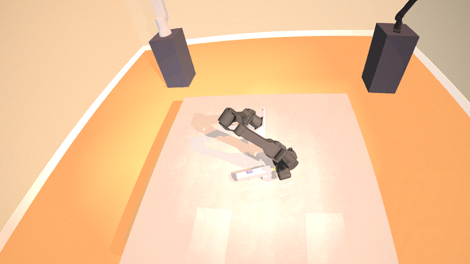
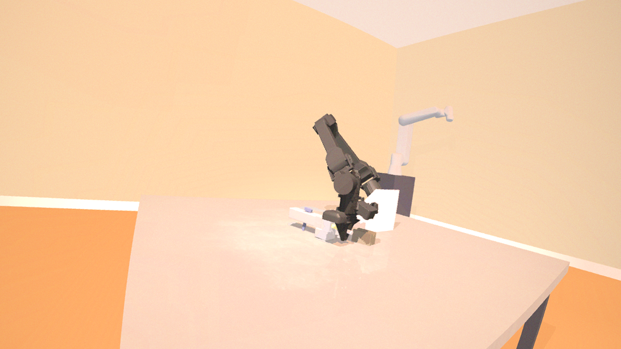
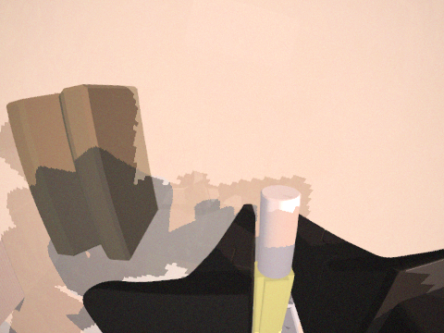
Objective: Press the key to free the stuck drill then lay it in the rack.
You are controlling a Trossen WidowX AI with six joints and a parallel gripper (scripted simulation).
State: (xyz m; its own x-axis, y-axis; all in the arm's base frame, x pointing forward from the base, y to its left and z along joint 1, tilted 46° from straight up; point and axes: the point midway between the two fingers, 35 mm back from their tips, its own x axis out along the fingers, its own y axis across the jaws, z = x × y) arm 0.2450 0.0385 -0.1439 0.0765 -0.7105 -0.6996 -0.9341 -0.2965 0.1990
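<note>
Right now my gripper tip is 40 mm to the left of the yellow drill, 40 mm below it and 10 mm short of it. The rest, counted from my gripper tip: small purple piece (150 mm to the right, 50 mm ahead, 40 mm above); olive-brown block (80 mm behind, 10 mm above).
</note>
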